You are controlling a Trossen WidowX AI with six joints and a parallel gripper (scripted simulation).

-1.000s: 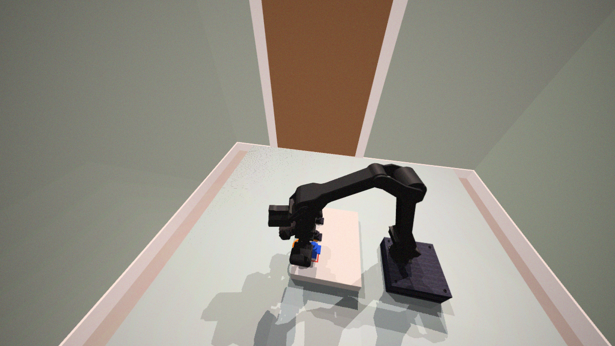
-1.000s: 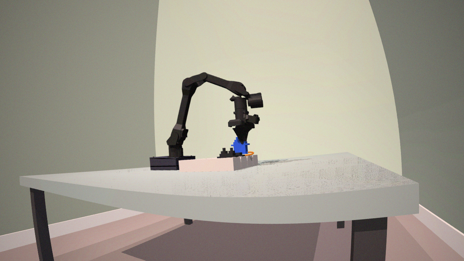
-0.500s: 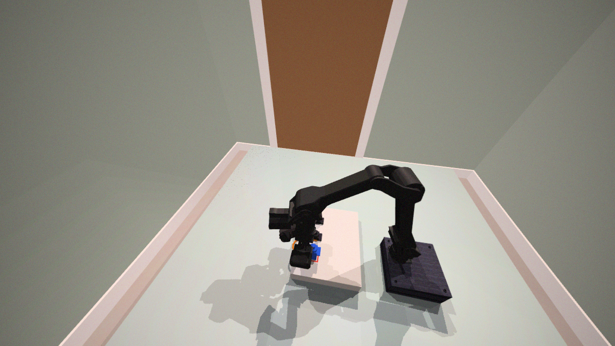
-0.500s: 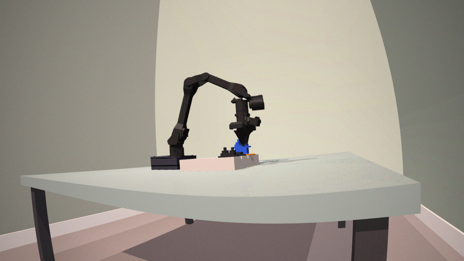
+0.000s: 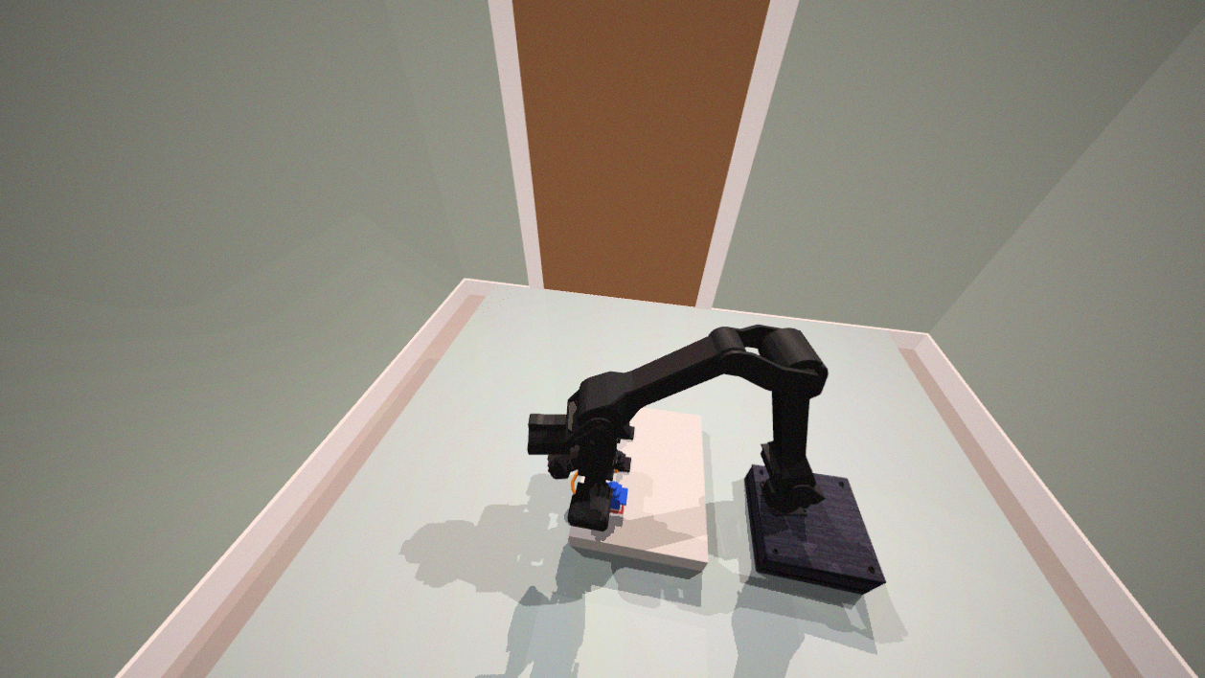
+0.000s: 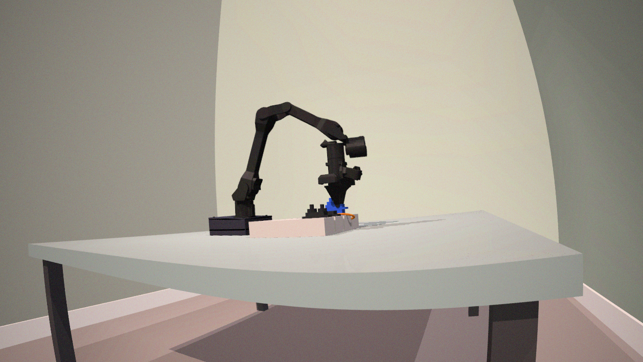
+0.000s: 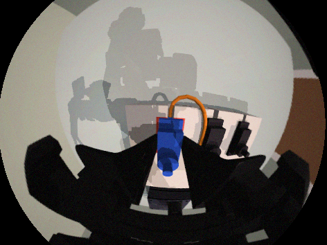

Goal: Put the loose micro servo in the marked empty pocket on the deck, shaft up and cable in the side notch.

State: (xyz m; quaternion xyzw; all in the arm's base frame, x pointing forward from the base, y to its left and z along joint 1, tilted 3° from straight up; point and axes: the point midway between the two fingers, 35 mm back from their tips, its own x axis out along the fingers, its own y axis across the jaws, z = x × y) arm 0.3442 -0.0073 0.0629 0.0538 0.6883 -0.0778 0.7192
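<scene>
My gripper tip is now 140 mm past the pale deck, 50 mm to the left of it and 50 mm above it.
</scene>
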